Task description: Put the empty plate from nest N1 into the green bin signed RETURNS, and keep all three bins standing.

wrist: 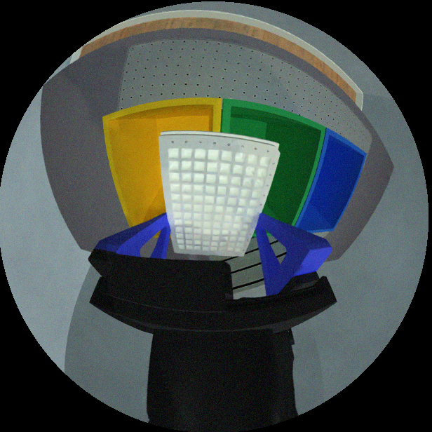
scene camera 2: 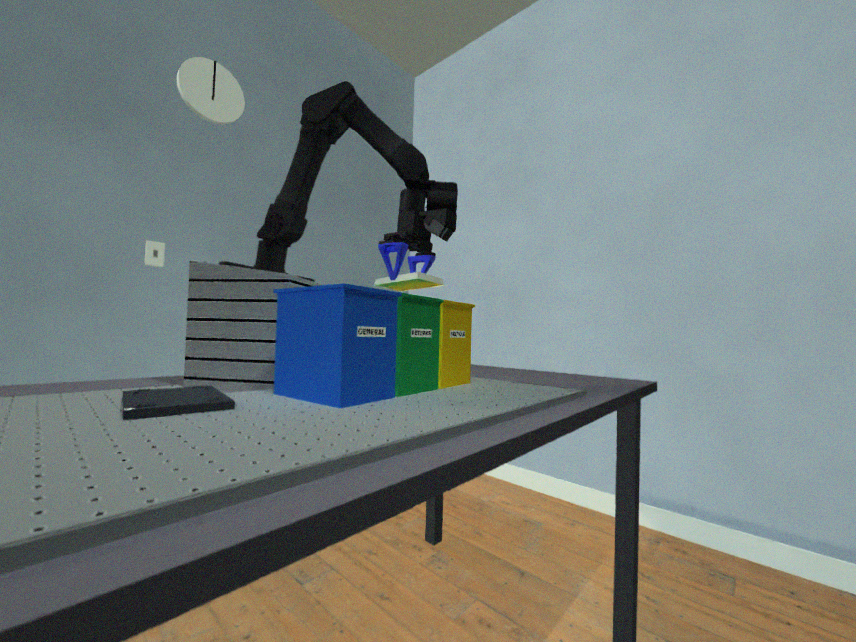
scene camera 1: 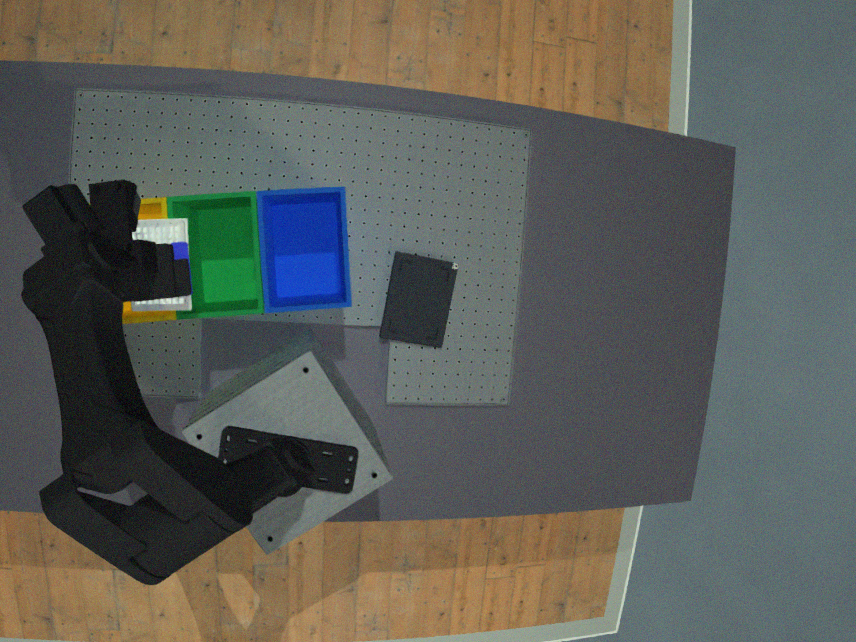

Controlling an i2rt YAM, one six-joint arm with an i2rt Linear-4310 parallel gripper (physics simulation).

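Places are measured from the arm's base along level axes (x ahead, y left, z up), in millimetres.
Pixels of known places: gripper, fingertip midpoint: (scene camera 2: 405, 283) (scene camera 1: 159, 273); arm's base, origin of the base link: (scene camera 2: 268, 275) (scene camera 1: 288, 459).
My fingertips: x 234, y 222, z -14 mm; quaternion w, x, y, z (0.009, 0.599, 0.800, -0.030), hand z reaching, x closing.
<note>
For each thing: its top centre in the pictures, then the offset to it from my fingertips. Level surfaces: height alone.
- white well plate, middle of its top: (scene camera 1: 155, 265) (scene camera 2: 409, 276) dx +10, dy +2, dz +14 mm
- green bin, middle of its top: (scene camera 1: 215, 255) (scene camera 2: 388, 298) dx +36, dy -66, dz -40 mm
- blue bin, middle of its top: (scene camera 1: 304, 249) (scene camera 2: 337, 291) dx +69, dy -194, dz -40 mm
- yellow bin, middle of its top: (scene camera 1: 126, 262) (scene camera 2: 426, 303) dx +4, dy +61, dz -40 mm
- dark nest, middle of its top: (scene camera 2: 176, 393) (scene camera 1: 419, 300) dx +16, dy -415, dz -205 mm
- perforated board, its level: dz -220 mm
My gripper (scene camera 2: 403, 275) (wrist: 212, 216), with blue fingers, is shut on the white well plate (scene camera 1: 160, 228) (scene camera 2: 409, 281) (wrist: 215, 192), gripping it by its sides. The plate is held roughly level above the bins. In the wrist view it overlaps the yellow bin and the left part of the green bin. The green bin (scene camera 1: 224, 241) (scene camera 2: 417, 352) (wrist: 295, 175), signed RETURNS, stands upright between the blue bin (scene camera 1: 307, 241) (scene camera 2: 336, 345) (wrist: 335, 180) and the yellow bin (scene camera 1: 153, 316) (scene camera 2: 456, 355) (wrist: 135, 165). Those two also stand upright. In scene camera 1, the arm hides much of the plate and the yellow bin.
The dark nest (scene camera 1: 418, 300) (scene camera 2: 176, 400) lies on the perforated board (scene camera 1: 442, 186) (scene camera 2: 276, 456) (wrist: 185, 65) and holds no plate. The arm's grey base block (scene camera 1: 311, 393) (scene camera 2: 231, 328) stands beside the bins. The three bins stand side by side in a row.
</note>
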